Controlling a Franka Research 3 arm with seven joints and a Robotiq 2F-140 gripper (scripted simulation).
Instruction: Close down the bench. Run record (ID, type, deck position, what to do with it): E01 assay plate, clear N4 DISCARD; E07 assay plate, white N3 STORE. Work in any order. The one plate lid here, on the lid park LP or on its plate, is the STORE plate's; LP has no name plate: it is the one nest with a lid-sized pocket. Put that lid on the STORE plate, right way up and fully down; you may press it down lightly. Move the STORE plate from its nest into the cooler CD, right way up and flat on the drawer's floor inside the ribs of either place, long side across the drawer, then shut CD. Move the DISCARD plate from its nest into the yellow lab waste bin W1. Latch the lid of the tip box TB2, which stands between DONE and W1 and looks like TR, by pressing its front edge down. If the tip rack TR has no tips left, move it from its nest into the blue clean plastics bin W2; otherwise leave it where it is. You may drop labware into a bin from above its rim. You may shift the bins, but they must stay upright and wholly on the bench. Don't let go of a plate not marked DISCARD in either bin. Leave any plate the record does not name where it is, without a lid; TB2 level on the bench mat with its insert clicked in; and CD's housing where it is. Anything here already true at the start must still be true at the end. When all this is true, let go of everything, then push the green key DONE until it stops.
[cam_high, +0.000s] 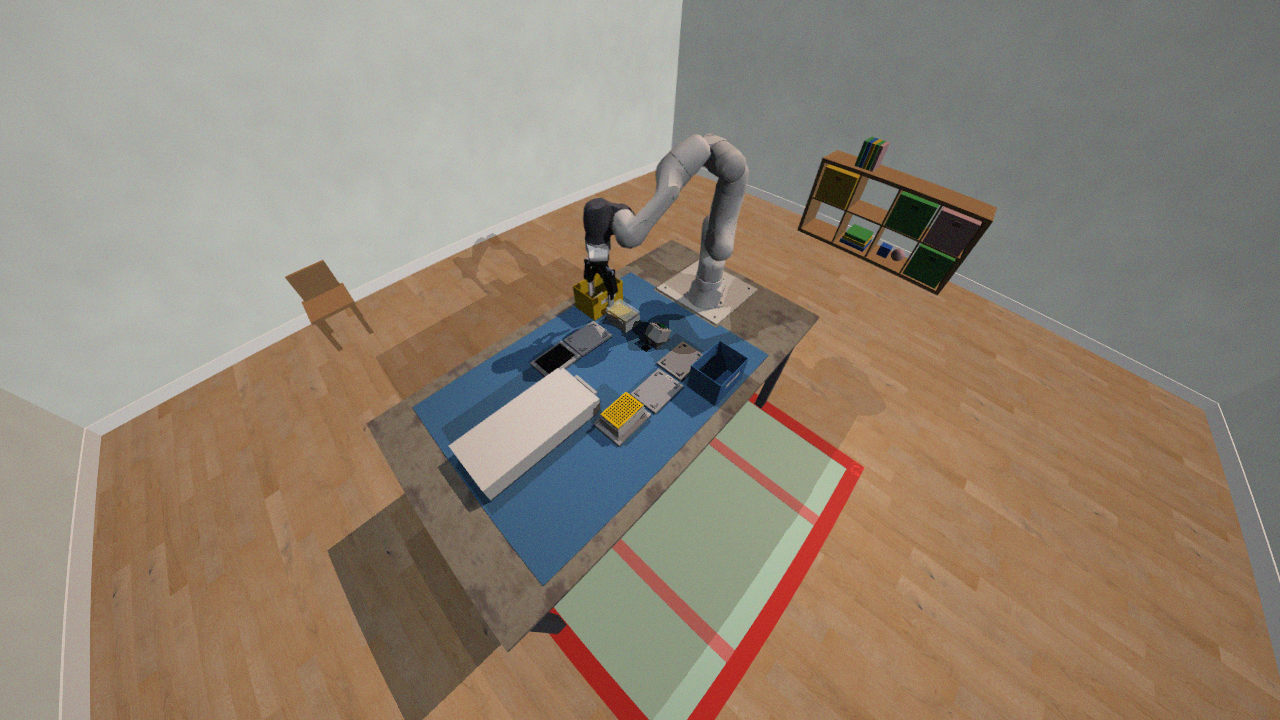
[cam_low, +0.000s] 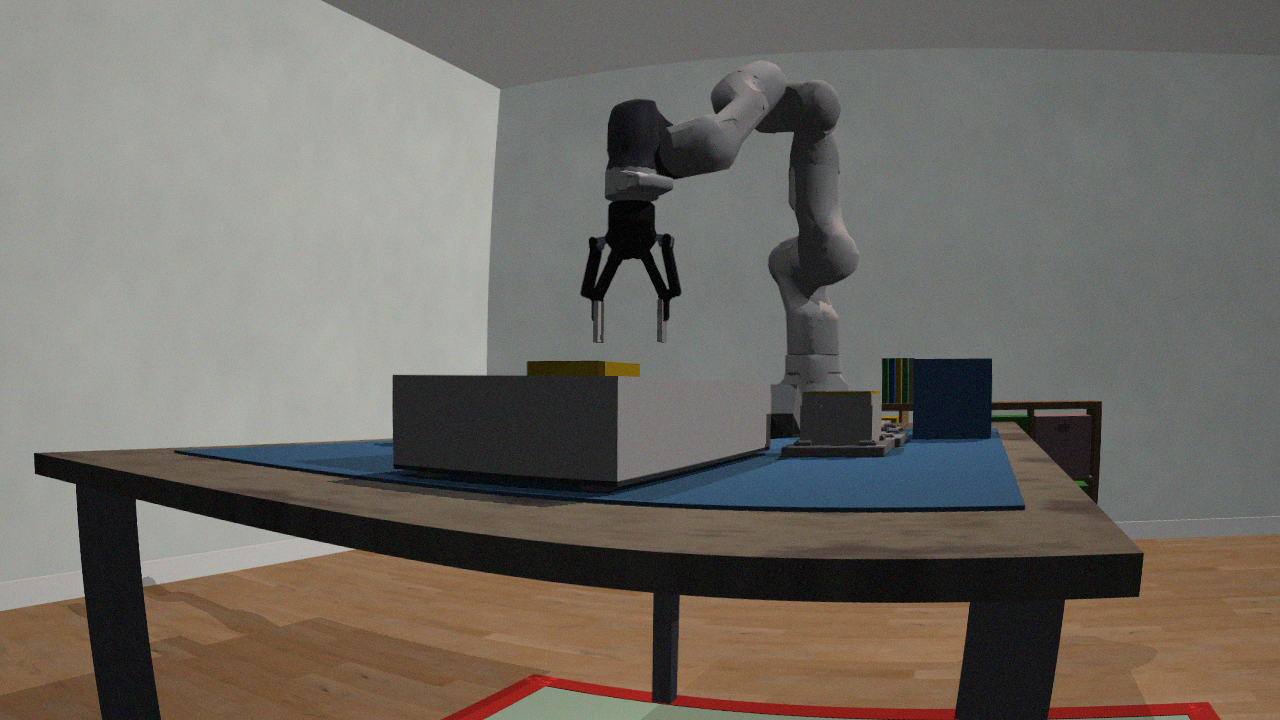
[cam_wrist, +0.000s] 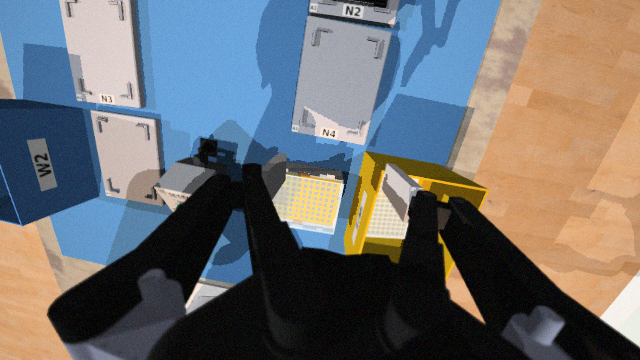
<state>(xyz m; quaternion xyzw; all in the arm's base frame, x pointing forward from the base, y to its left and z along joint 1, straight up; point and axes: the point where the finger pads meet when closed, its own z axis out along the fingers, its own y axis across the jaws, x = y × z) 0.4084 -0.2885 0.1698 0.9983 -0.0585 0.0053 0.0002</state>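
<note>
My hand is 330 mm to the right of the tip rack TR, 330 mm short of it and 120 mm above it. From my hand the other things lie so: tip box TB2 (130 mm below, 70 mm behind, 50 mm to the left); then yellow insert (120 mm below, 70 mm behind, 50 mm to the left); then TB2 lid (110 mm below, 70 mm behind, 50 mm to the left).
</note>
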